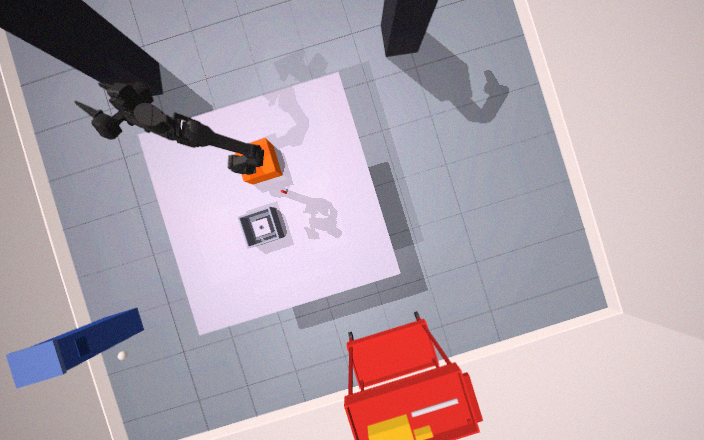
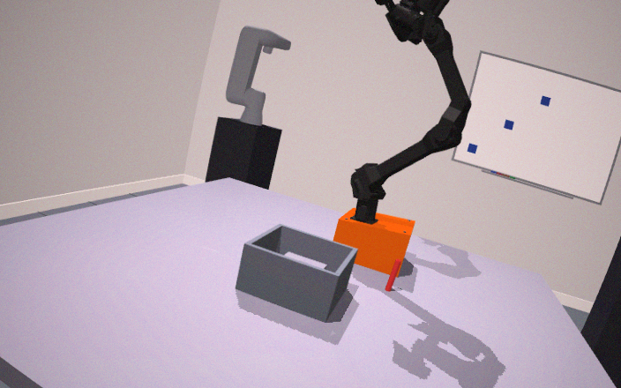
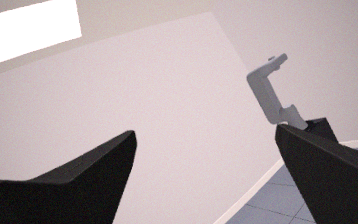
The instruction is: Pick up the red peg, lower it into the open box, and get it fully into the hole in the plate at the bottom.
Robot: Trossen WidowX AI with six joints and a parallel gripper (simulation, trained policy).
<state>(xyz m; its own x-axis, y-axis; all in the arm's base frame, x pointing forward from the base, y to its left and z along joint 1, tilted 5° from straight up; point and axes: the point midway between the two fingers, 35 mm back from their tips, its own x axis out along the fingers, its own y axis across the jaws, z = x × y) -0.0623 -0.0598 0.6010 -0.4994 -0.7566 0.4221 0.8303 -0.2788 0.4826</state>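
Right now my gripper tip is 220 mm short of the red peg, 280 mm to the right of it and 670 mm above it. Also, from my gripper tip: grey box: 410 mm ahead, 130 mm to the left, 690 mm below.
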